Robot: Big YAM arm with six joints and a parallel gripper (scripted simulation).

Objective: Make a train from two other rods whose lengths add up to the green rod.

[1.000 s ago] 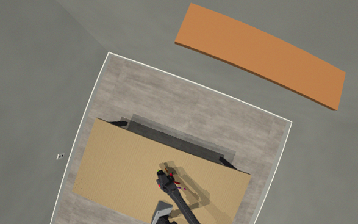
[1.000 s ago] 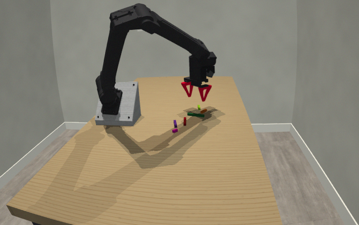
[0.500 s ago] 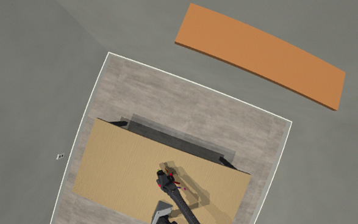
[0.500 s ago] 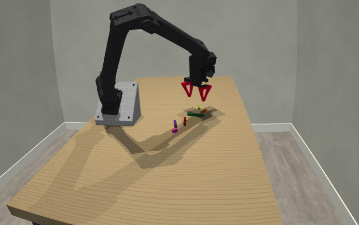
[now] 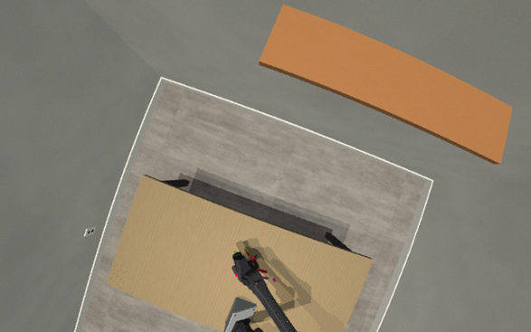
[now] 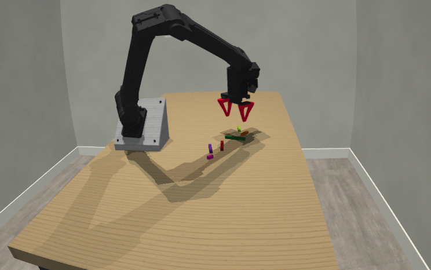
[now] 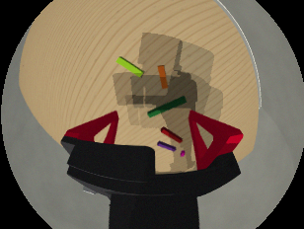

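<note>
Now: the magenta rod 6 cm behind my hand, 21 cm to the right of it and 7 cm below it. Also, from my hand: orange rod: 3 cm ahead, 1 cm to the left, 7 cm below; lime rod: 6 cm to the left, 7 cm below; green rod: 4 cm to the right, 7 cm below.
</note>
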